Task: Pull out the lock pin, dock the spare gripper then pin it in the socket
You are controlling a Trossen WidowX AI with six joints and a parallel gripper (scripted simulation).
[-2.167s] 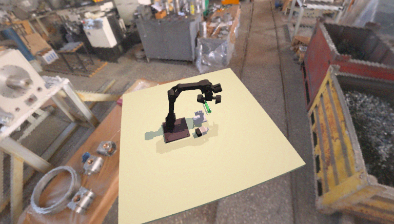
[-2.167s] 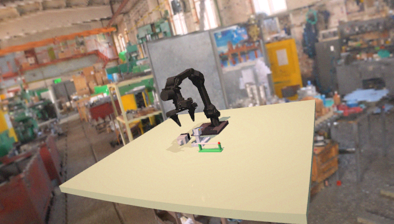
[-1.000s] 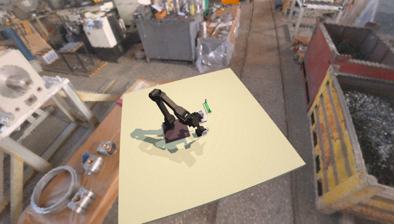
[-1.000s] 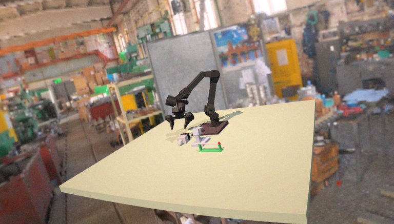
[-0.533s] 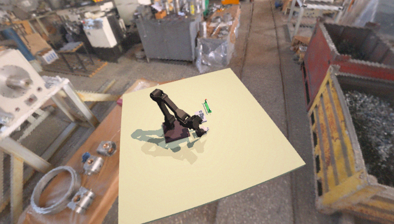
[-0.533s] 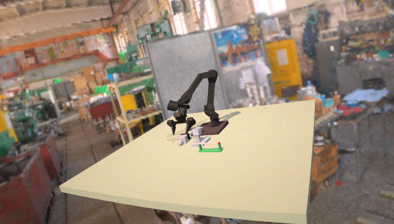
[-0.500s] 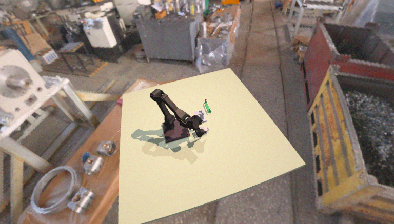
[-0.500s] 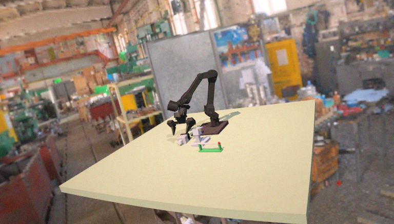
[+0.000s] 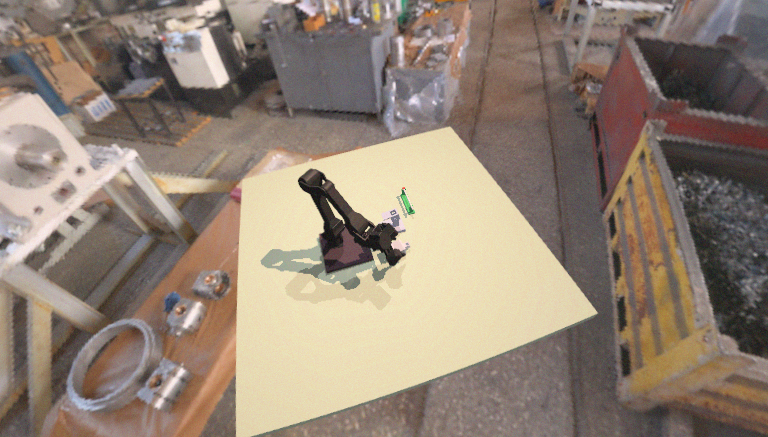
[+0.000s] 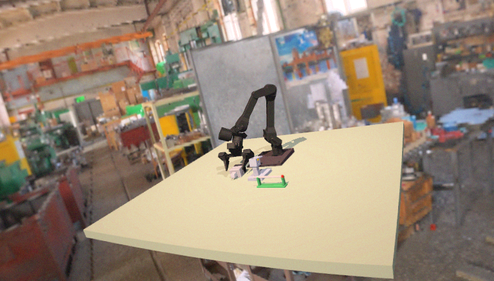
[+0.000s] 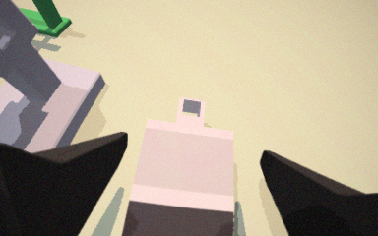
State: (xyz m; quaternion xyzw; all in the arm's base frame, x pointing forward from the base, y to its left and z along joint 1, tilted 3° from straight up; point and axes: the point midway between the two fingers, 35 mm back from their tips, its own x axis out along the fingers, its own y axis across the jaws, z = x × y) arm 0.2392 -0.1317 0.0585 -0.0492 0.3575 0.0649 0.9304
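The spare gripper is 2 cm below my gripper tip and 1 cm behind it. The rest, counted from my gripper tip: green cradle 26 cm to the left, 11 cm ahead, 1 cm below; mount 14 cm to the left, 1 cm above.
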